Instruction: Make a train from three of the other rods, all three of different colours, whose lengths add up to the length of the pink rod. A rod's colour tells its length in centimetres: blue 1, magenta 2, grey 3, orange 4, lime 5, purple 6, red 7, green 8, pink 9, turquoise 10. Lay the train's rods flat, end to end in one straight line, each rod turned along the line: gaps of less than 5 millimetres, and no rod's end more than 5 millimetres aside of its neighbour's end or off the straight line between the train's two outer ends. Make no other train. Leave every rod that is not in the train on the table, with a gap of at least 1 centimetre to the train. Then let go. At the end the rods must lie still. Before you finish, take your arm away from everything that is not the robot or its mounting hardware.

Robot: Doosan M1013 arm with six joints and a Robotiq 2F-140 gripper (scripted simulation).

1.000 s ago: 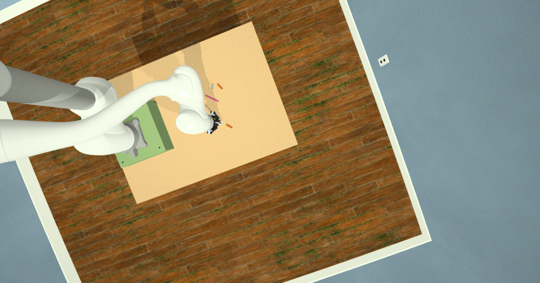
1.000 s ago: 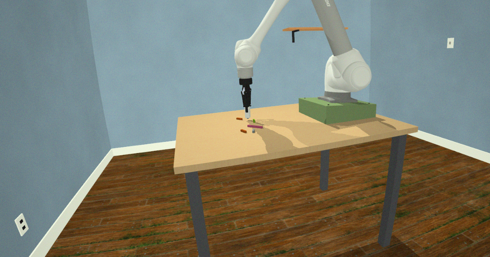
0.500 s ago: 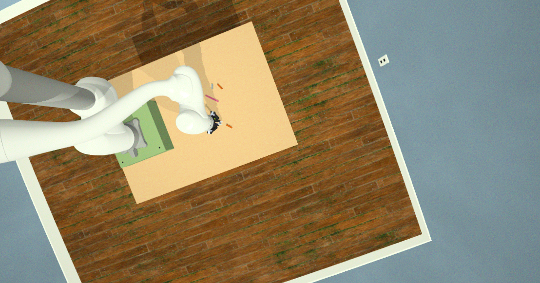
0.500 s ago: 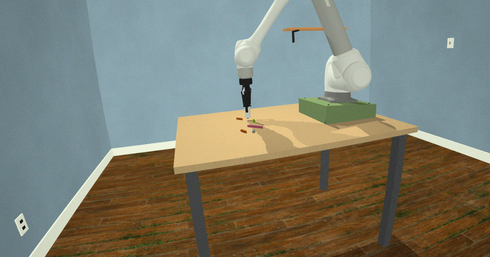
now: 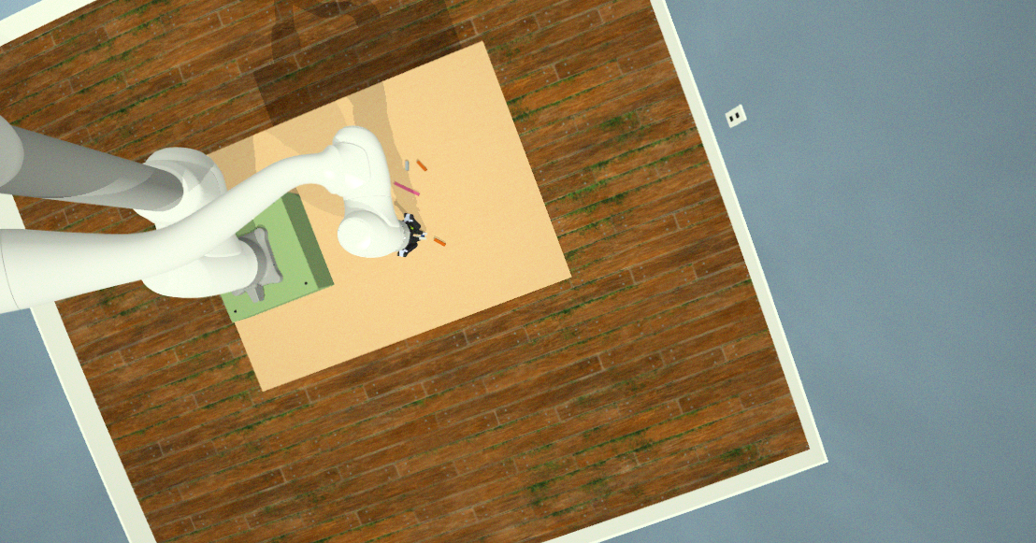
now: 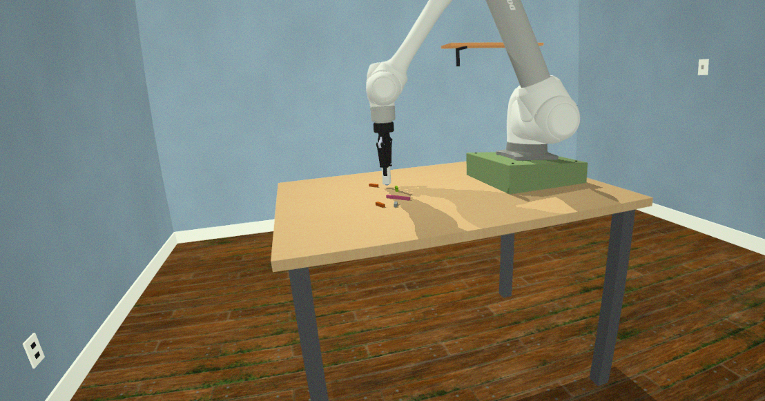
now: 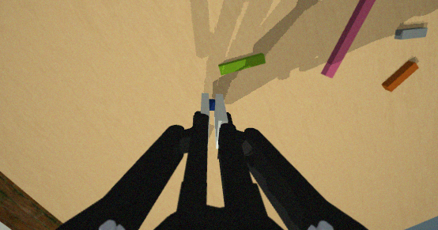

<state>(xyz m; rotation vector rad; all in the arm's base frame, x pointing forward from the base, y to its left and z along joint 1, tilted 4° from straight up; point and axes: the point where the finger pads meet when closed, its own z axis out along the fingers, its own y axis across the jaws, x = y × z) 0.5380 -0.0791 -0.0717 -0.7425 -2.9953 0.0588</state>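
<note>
Now: the grey rod 20 mm ahead of my hand, 240 mm to the left of it and 40 mm below it. Round my hand: blue rod (30 mm below); lime rod (30 mm behind, 50 mm to the left, 40 mm below); pink rod (10 mm behind, 170 mm to the left, 40 mm below).
</note>
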